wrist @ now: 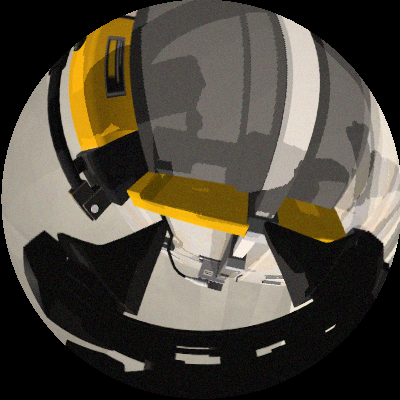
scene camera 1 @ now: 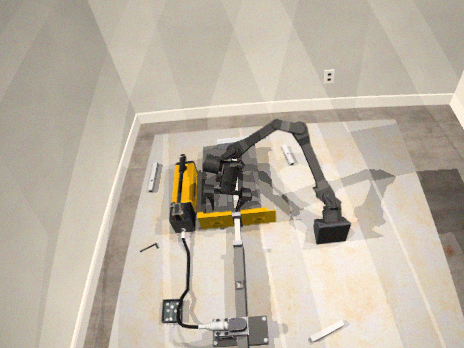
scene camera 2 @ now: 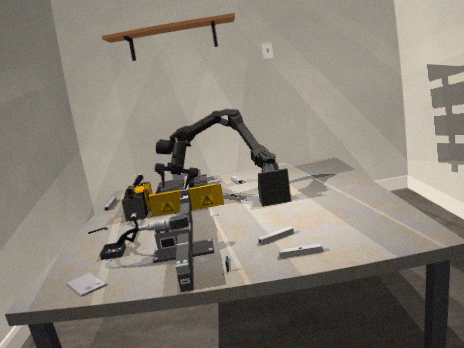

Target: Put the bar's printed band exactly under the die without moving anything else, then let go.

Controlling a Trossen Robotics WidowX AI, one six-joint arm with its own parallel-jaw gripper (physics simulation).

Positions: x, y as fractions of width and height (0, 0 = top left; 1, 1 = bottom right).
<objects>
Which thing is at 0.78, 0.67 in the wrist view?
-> The gripper.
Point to a yellow and grey press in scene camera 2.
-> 0.38, 0.70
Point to a yellow and black pump unit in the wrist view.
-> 0.28, 0.40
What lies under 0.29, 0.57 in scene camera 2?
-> A yellow and black pump unit.
</objects>
